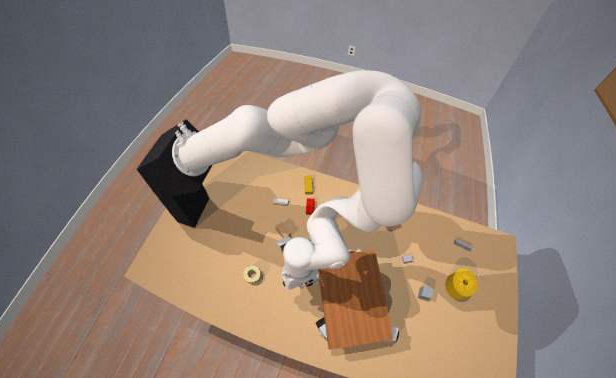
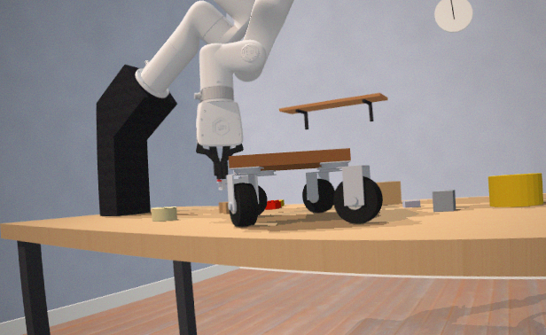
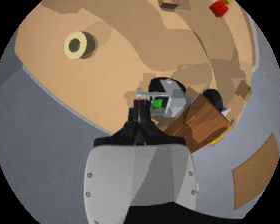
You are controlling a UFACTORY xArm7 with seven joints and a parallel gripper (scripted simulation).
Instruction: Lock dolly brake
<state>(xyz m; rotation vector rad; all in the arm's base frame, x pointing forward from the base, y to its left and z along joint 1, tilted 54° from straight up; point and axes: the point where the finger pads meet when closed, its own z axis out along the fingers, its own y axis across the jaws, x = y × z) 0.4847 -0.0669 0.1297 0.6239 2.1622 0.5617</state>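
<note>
Now: hand 3 cm above the brake pedal, 1 cm to the right of it and 1 cm short of it. From my hand the other things lie so: brown box: 44 cm to the left, 14 cm ahead, 8 cm below; tan block: 18 cm behind, 14 cm to the left, 10 cm below; red brick: 29 cm to the left, 16 cm behind, 10 cm below.
</note>
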